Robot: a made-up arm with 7 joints.
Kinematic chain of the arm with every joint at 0, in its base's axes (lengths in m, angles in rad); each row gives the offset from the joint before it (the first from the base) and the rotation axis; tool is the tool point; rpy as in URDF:
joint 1: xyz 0 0 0 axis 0.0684 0.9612 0.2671
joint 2: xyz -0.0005 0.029 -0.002 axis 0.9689 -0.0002 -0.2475
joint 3: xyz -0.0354 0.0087 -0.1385 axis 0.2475 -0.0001 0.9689
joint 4: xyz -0.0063 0 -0.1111 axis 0.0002 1 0
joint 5: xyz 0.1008 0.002 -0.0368 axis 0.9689 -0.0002 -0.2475
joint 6: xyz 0.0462 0 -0.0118 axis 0.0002 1 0
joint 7: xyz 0.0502 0 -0.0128 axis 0.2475 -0.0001 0.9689
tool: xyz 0 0 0 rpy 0 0.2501 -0.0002
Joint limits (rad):
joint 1: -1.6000..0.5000
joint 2: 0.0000..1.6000
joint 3: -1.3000..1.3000
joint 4: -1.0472..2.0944
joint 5: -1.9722..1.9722
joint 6: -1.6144..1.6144
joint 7: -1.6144..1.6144
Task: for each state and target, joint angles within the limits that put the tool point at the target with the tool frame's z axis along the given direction. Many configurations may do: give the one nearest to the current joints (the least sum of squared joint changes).
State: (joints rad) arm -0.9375 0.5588 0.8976 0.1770 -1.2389 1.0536 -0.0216
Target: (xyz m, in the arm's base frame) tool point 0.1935 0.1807 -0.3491 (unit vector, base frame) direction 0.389 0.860 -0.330
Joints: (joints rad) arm -0.4531 0.2891 0.8504 0.8827 -1.1316 1.1860 -0.0216
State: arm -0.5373 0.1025 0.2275 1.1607 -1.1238 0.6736 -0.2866
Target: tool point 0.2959 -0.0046 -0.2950 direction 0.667 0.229 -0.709
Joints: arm -1.1242 0.1705 0.3187 1.7713 -1.1266 1.3223 -0.2866
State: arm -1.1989 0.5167 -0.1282 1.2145 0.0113 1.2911 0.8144
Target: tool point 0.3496 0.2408 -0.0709 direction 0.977 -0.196 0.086
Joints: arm -1.1194 0.9541 -0.5677 0.5770 0.2575 1.4729 0.8144
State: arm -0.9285 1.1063 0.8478 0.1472 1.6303 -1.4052 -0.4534
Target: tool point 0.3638 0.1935 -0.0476 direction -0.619 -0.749 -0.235
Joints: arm -1.1512 0.5453 0.7856 0.6798 1.4619 -1.3436 -0.4534
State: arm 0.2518 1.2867 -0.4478 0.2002 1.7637 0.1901 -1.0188
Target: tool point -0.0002 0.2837 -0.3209 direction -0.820 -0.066 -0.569
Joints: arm 0.2360 0.9700 -0.6333 0.5484 1.9722 0.3044 -1.0188
